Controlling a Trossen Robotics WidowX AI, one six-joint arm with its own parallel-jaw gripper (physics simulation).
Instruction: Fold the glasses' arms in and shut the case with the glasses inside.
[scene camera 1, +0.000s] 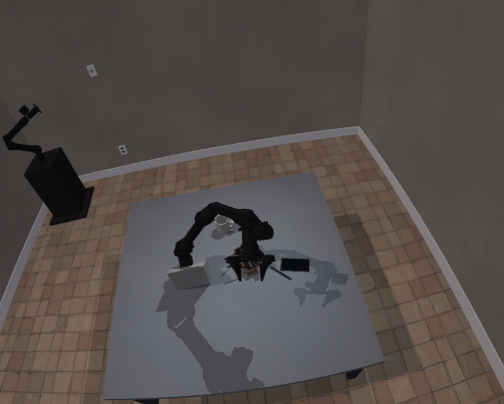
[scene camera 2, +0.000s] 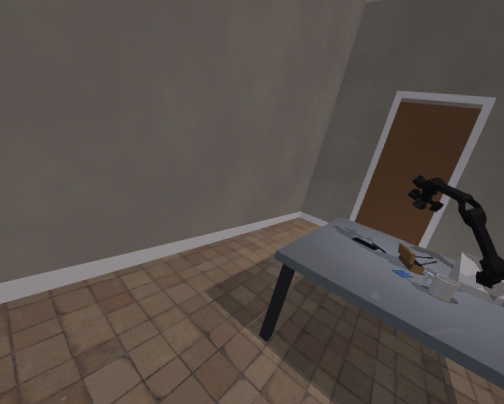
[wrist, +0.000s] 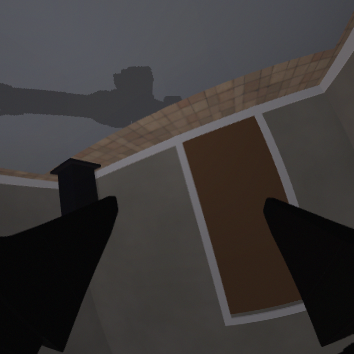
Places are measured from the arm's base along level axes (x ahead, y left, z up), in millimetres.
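Pixels of known places: gripper, fingertip midpoint: (scene camera 1: 250, 281) (scene camera 2: 422, 205) (wrist: 191, 204); arm's base at its link origin: (scene camera 1: 186, 265) (scene camera 2: 484, 279).
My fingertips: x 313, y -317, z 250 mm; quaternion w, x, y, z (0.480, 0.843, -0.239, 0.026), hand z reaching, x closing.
Note:
For each thing: its top centre in the pictures, then the offset to it from my fingertips. "spot": a spot on its surface instead.
- black phone at its top centre: (scene camera 1: 295, 264) (scene camera 2: 365, 242) 230 mm left, 241 mm ahead, 326 mm down
- dark pen at its top centre: (scene camera 1: 279, 272) 205 mm left, 153 mm ahead, 325 mm down
- white mug at a spot on its surface: (scene camera 1: 221, 223) spot: 615 mm left, 100 mm back, 317 mm down
- blue card at its top centre: (scene camera 2: 402, 273) 497 mm left, 45 mm ahead, 329 mm down
The brown glasses case (scene camera 1: 250, 271) (scene camera 2: 407, 257) stands open on the table, its lid upright. The dark glasses (scene camera 2: 426, 257) are at the case in scene camera 2, with two thin arms sticking out, unfolded. Whether their frame lies inside the case is too small to tell. In scene camera 1 my arm hides most of the case and glasses. My gripper (scene camera 1: 250, 280) (scene camera 2: 428, 206) (wrist: 191, 204) is open and empty, high above the table and pointing away from the base. The case and glasses do not show in the wrist view.
A black phone (scene camera 1: 295, 265) (scene camera 2: 365, 243) and a dark pen (scene camera 1: 281, 273) lie beside the case. A white mug (scene camera 1: 221, 223) (scene camera 2: 443, 288) and a blue card (scene camera 2: 402, 273) are near it. A white box-like block (scene camera 1: 192, 276) stands at my arm's base. A black pedestal (scene camera 1: 57, 182) (wrist: 77, 187) stands off the table.

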